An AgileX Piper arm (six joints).
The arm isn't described. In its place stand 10 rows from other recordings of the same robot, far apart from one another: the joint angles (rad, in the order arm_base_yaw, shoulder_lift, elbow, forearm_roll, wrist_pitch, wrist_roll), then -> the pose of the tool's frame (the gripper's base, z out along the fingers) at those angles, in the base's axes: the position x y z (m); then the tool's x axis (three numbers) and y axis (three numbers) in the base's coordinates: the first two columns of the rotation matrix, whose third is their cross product.
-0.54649, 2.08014, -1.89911, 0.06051, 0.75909, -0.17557 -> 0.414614 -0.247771 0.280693 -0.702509 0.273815 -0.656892 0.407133 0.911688 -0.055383
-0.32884, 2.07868, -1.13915, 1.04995, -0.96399, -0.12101 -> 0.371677 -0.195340 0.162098 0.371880 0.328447 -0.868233 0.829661 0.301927 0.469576
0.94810, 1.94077, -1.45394, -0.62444, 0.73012, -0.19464 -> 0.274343 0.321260 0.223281 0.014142 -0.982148 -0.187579 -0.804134 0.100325 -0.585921
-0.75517, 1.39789, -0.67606, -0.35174, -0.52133, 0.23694 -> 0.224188 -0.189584 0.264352 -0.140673 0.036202 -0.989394 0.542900 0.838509 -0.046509
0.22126, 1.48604, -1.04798, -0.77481, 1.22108, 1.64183 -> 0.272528 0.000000 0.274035 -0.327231 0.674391 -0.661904 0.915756 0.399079 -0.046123
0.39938, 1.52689, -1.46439, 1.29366, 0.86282, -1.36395 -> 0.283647 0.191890 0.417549 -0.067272 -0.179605 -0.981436 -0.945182 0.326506 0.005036
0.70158, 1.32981, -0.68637, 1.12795, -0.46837, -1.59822 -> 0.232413 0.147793 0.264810 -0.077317 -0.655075 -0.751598 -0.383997 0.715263 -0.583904
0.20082, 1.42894, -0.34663, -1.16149, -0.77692, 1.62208 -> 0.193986 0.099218 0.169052 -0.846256 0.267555 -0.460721 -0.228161 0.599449 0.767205
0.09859, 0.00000, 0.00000, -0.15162, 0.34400, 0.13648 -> 0.053663 0.000650 0.182594 -0.248919 -0.031025 -0.968027 -0.050816 0.998529 -0.018935
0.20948, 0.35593, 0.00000, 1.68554, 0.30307, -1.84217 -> 0.073524 0.043215 0.192161 -0.150799 -0.179129 -0.972200 -0.509301 0.856964 -0.078898
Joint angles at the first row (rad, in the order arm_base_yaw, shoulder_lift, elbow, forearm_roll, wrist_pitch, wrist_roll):
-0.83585, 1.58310, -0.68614, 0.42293, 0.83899, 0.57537
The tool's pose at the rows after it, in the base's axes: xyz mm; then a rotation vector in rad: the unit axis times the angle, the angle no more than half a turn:
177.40 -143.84 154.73 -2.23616 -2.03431 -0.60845
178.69 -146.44 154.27 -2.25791 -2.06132 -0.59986
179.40 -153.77 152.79 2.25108 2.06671 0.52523
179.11 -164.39 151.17 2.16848 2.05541 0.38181
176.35 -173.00 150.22 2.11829 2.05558 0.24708
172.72 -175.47 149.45 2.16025 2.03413 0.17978
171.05 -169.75 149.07 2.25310 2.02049 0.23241
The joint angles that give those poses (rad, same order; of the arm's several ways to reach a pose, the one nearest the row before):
-0.83586, 1.58309, -0.68614, 0.51867, 0.89367, 0.47328
-0.83584, 1.58312, -0.68616, 0.52096, 0.86147, 0.46244
-0.83766, 1.58311, -0.68615, 0.49246, 0.78479, 0.46243
-0.83764, 1.58310, -0.68615, 0.41619, 0.67807, 0.47143
-0.83909, 1.58308, -0.68614, 0.30519, 0.60812, 0.52390
-0.83907, 1.58311, -0.68615, 0.21932, 0.60533, 0.62096
-0.83908, 1.58312, -0.68615, 0.24800, 0.66872, 0.65257

